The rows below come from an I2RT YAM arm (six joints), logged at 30 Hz.
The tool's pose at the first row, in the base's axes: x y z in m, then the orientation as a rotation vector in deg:
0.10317, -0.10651, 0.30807, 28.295, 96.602, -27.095
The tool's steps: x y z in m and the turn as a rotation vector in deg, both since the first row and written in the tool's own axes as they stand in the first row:
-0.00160, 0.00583, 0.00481, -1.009, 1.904, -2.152
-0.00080, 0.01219, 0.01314, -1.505, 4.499, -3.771
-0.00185, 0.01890, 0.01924, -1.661, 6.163, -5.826
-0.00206, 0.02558, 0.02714, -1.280, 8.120, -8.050
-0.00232, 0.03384, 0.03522, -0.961, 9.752, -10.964
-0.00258, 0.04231, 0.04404, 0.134, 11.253, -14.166
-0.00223, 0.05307, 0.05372, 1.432, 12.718, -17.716
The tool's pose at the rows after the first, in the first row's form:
0.11061, -0.10451, 0.30865, 26.361, 99.265, -27.448
0.12083, -0.10392, 0.30628, 25.425, 102.335, -27.725
0.12973, -0.10189, 0.30608, 24.065, 104.582, -28.787
0.13994, -0.10084, 0.30476, 23.020, 107.069, -30.399
0.15120, -0.09860, 0.30340, 21.205, 109.428, -32.533
0.16317, -0.09661, 0.30192, 19.639, 111.582, -35.618
0.17705, -0.09317, 0.29961, 17.860, 113.706, -39.175

